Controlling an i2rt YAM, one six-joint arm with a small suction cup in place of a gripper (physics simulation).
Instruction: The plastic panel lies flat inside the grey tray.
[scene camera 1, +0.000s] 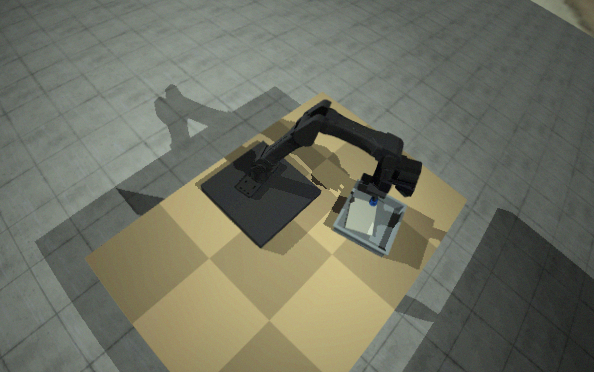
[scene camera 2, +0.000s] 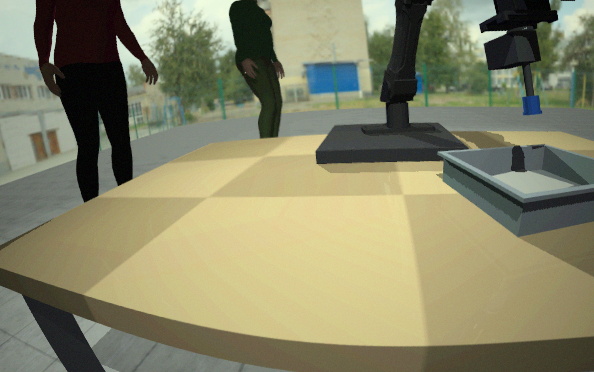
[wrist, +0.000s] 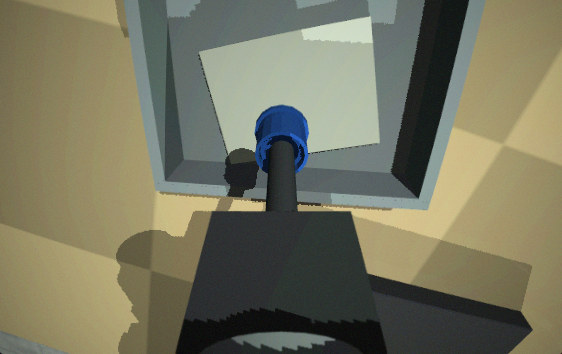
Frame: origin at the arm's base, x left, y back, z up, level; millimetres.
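Where they show: end effector, tool point: (scene camera 1: 373, 202) (scene camera 2: 532, 114) (wrist: 281, 130); arm's base, origin of the base link: (scene camera 1: 258, 176) (scene camera 2: 398, 129).
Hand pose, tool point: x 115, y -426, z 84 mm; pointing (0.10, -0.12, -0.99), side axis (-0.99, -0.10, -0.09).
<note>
Things, the pixels of their top centre, and the offset from my tool point. Level surfaces: height alone.
- plastic panel, middle of its top: (wrist: 292, 98) (scene camera 2: 522, 183) (scene camera 1: 361, 215) dz -111, dx -1, dy +9 mm
- grey tray, middle of its top: (wrist: 294, 67) (scene camera 2: 537, 162) (scene camera 1: 372, 214) dz -69, dx -1, dy -23 mm
- checkered table, its level: dz -119 mm
The plastic panel (scene camera 1: 361, 217) (scene camera 2: 540, 181) (wrist: 310, 85), a thin pale rectangle, lies flat on the floor of the grey tray (scene camera 1: 357, 243) (scene camera 2: 480, 200) (wrist: 151, 125), turned a little against its walls. In the wrist view a gap shows between the panel and each side wall. My gripper, a blue suction cup (scene camera 1: 373, 202) (scene camera 2: 532, 106) (wrist: 281, 120) on a dark rod, is open and holds nothing. It hangs above the tray, well clear of its rim and apart from the panel. The cup hides part of the panel's near edge in the wrist view.
The arm's dark square base plate (scene camera 1: 260, 220) (scene camera 2: 380, 156) (wrist: 450, 320) sits beside the tray on the checkered table (scene camera 1: 270, 280) (scene camera 2: 300, 250). Two people, one in a red top (scene camera 2: 87, 30) and one in green (scene camera 2: 252, 40), stand beyond the table.
</note>
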